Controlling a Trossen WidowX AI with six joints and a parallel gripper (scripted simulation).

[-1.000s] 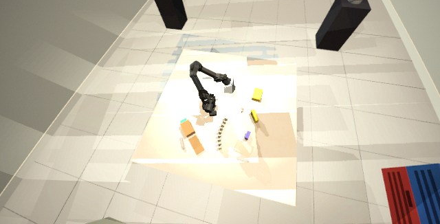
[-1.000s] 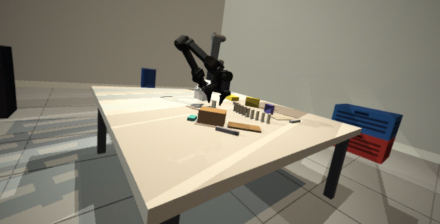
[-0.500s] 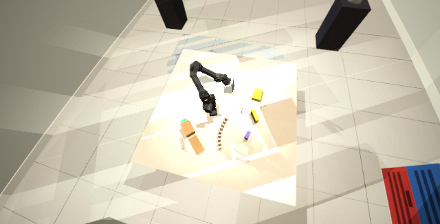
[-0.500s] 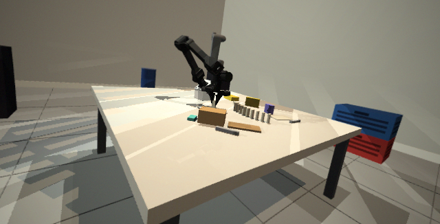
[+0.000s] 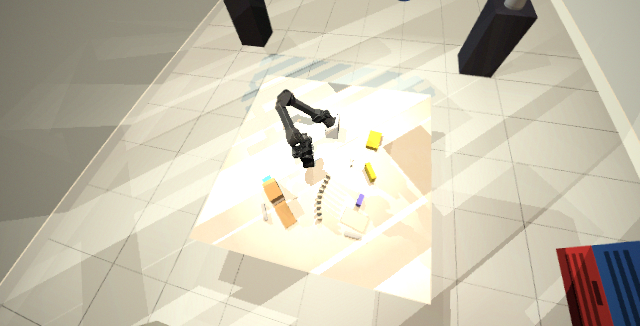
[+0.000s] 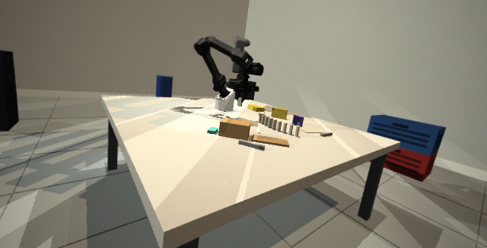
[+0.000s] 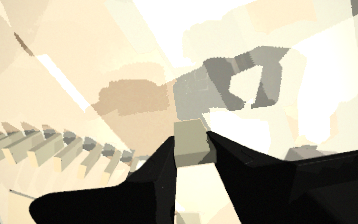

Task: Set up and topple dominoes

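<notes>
My gripper tip is now 2 cm past the yellow block, 36 cm to the right of it and 7 cm above it. Also, from my gripper tip: box 22 cm ahead, 17 cm to the right, 8 cm below; flat board 33 cm ahead, 6 cm to the right, 10 cm below; teal block 16 cm ahead, 24 cm to the right, 10 cm below.
</notes>
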